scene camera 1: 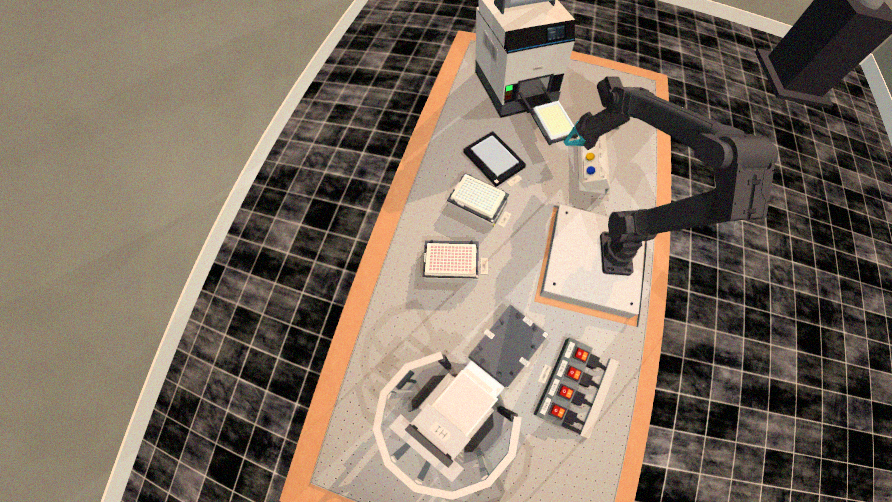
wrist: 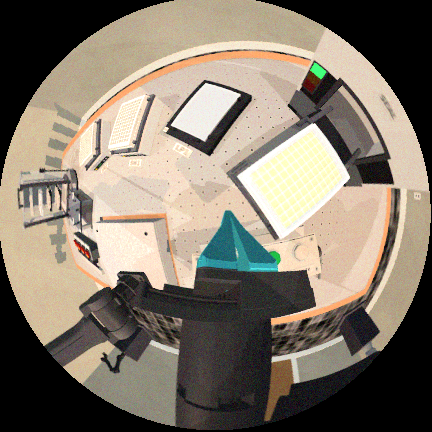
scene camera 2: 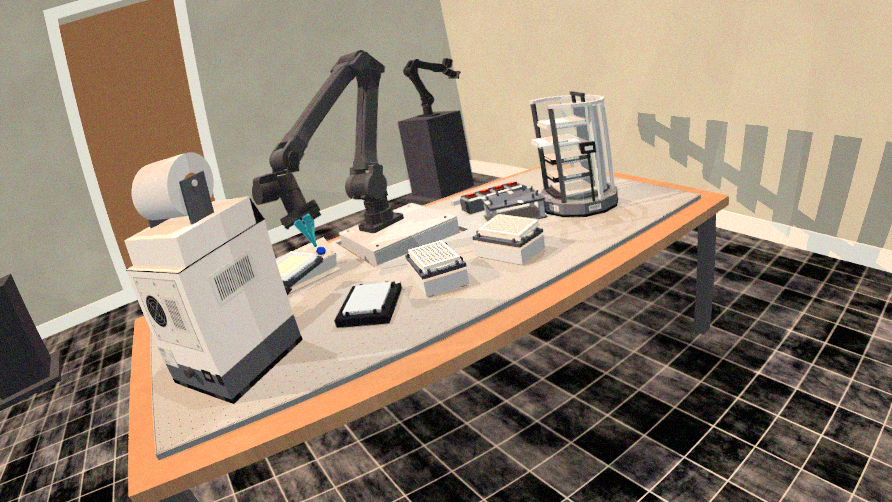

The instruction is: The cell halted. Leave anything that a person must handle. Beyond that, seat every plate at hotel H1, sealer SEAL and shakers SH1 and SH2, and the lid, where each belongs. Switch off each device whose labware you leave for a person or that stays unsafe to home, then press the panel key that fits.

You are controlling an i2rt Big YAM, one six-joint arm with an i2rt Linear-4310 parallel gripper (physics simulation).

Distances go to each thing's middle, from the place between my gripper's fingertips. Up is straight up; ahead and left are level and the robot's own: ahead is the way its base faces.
Labels:
The yellowish plate (scene camera 1: 553, 117) is 20 mm ahead of my hand, 100 mm to the right of it and 10 mm below it. From my hand the other things lie so: plate with reddish wells (scene camera 1: 441, 259) 300 mm ahead, 360 mm to the left, 50 mm below; then black-framed white lid (scene camera 2: 365, 298) 200 mm ahead, 90 mm below; then black LP1 lid park (scene camera 2: 384, 317) 200 mm ahead, 100 mm below.

